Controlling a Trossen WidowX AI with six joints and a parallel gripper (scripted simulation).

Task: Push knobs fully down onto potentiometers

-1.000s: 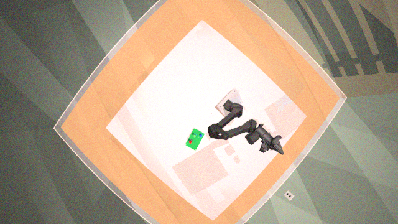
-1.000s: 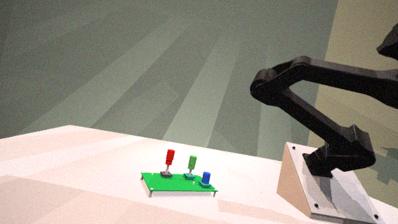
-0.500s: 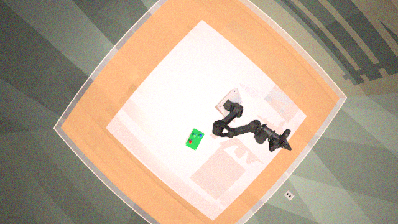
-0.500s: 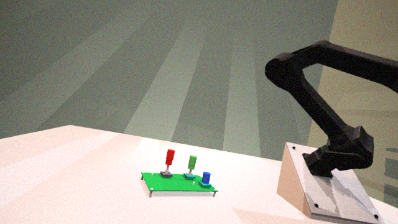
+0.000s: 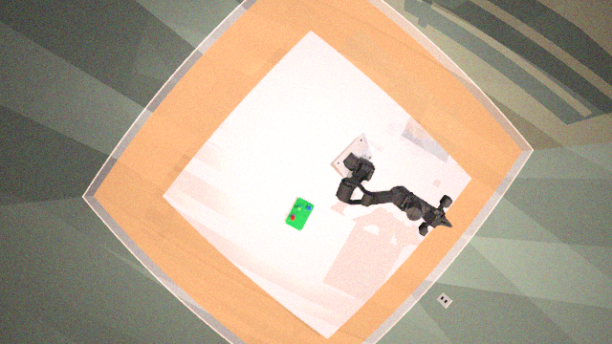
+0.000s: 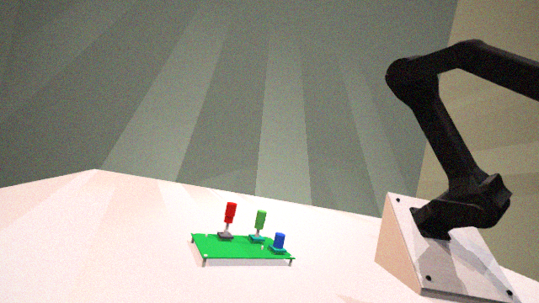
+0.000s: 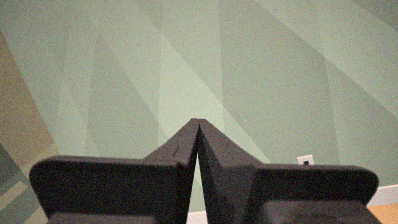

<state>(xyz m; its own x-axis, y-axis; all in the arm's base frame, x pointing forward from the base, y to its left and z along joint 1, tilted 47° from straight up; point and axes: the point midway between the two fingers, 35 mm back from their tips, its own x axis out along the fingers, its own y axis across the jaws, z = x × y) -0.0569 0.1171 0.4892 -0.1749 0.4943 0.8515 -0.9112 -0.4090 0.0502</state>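
Right now the green knob is 48 cm to the right of my gripper tip, 40 cm ahead of it and 32 cm below it. Also, from my gripper tip: red knob 47 cm to the right, 46 cm ahead, 31 cm below.
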